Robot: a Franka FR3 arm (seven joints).
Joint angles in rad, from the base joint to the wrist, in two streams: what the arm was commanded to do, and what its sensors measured. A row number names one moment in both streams.
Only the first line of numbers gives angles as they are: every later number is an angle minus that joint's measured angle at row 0.
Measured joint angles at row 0:
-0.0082, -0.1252, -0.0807, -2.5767, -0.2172, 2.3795, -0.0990
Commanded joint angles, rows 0 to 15:
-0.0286, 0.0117, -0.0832, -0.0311, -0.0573, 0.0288, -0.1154
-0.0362, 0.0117, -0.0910, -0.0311, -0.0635, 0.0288, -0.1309
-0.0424, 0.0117, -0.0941, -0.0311, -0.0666, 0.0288, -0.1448
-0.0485, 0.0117, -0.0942, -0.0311, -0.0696, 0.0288, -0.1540
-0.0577, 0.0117, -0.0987, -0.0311, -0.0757, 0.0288, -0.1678
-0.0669, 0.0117, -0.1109, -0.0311, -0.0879, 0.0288, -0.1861
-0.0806, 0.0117, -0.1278, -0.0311, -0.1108, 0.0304, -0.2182
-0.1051, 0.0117, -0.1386, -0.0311, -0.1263, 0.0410, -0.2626
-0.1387, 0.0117, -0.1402, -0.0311, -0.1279, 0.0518, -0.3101
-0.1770, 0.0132, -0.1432, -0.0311, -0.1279, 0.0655, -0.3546
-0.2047, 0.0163, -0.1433, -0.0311, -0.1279, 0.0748, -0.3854
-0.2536, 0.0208, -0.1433, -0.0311, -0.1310, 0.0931, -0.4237
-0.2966, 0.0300, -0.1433, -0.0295, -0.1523, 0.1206, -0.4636
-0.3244, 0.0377, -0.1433, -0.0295, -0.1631, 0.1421, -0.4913
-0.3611, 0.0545, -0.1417, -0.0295, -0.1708, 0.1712, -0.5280
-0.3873, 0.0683, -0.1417, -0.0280, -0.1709, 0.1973, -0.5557
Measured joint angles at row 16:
-0.3162, 0.0196, -0.1468, -0.0086, -0.1511, 0.1178, -0.4890
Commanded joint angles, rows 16 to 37:
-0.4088, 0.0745, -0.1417, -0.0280, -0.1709, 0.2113, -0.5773
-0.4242, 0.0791, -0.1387, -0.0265, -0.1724, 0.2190, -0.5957
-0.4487, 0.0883, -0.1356, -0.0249, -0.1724, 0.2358, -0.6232
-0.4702, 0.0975, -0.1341, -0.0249, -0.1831, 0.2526, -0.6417
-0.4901, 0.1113, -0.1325, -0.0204, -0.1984, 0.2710, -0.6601
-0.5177, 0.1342, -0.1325, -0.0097, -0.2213, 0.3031, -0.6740
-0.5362, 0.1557, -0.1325, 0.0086, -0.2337, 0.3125, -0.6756
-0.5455, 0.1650, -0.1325, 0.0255, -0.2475, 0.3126, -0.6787
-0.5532, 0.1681, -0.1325, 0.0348, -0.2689, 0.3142, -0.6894
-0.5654, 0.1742, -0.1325, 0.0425, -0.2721, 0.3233, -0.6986
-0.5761, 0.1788, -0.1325, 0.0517, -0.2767, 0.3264, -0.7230
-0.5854, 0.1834, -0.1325, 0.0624, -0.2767, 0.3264, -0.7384
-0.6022, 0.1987, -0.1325, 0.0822, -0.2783, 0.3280, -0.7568
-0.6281, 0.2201, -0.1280, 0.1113, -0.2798, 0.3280, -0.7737
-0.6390, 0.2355, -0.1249, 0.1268, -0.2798, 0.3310, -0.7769
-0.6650, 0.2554, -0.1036, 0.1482, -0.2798, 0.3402, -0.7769
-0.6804, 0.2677, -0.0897, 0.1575, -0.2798, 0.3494, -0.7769
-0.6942, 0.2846, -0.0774, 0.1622, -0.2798, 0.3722, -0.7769
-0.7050, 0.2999, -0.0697, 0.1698, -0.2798, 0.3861, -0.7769
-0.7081, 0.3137, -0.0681, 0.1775, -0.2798, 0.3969, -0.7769
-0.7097, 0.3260, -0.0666, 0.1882, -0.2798, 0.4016, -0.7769
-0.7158, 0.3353, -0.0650, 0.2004, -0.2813, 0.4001, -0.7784
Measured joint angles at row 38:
-0.6737, 0.2127, -0.0889, 0.1491, -0.2620, 0.3429, -0.7715
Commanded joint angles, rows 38 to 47:
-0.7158, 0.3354, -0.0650, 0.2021, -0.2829, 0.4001, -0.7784
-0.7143, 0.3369, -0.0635, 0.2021, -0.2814, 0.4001, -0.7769
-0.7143, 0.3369, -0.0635, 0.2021, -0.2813, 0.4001, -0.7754
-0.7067, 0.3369, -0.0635, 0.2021, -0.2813, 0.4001, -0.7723
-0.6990, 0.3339, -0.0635, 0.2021, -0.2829, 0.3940, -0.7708
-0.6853, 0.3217, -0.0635, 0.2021, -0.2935, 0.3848, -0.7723
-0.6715, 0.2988, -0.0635, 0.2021, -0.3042, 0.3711, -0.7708
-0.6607, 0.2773, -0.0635, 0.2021, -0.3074, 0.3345, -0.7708
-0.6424, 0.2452, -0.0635, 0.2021, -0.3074, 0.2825, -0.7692
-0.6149, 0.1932, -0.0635, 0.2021, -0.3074, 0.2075, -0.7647
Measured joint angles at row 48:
-0.6659, 0.2629, -0.0659, 0.1965, -0.2902, 0.3351, -0.7743
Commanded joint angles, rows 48 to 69:
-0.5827, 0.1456, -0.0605, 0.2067, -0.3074, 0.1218, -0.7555
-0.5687, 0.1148, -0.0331, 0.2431, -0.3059, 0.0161, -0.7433
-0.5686, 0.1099, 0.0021, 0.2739, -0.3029, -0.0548, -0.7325
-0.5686, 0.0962, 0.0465, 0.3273, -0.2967, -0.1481, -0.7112
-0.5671, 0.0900, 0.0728, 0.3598, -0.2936, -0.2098, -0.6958
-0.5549, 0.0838, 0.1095, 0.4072, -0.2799, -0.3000, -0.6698
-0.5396, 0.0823, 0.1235, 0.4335, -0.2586, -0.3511, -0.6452
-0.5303, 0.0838, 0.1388, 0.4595, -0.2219, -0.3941, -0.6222
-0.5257, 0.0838, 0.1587, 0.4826, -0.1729, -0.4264, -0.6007
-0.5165, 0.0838, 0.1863, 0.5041, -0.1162, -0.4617, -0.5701
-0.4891, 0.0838, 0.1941, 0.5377, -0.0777, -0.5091, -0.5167
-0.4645, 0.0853, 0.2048, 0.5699, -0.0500, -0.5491, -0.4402
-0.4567, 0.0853, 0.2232, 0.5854, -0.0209, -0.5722, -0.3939
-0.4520, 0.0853, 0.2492, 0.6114, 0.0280, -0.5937, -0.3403
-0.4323, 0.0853, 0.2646, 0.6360, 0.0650, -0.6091, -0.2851
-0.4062, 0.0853, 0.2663, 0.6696, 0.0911, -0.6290, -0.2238
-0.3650, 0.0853, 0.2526, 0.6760, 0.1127, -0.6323, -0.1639
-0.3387, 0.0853, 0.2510, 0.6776, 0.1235, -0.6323, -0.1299
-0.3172, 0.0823, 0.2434, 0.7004, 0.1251, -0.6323, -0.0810
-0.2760, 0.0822, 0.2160, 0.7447, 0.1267, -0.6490, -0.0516
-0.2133, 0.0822, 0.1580, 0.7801, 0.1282, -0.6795, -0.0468
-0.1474, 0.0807, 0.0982, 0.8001, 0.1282, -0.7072, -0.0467
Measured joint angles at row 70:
-0.2734, 0.0709, 0.2179, 0.7163, 0.1045, -0.6234, -0.0694
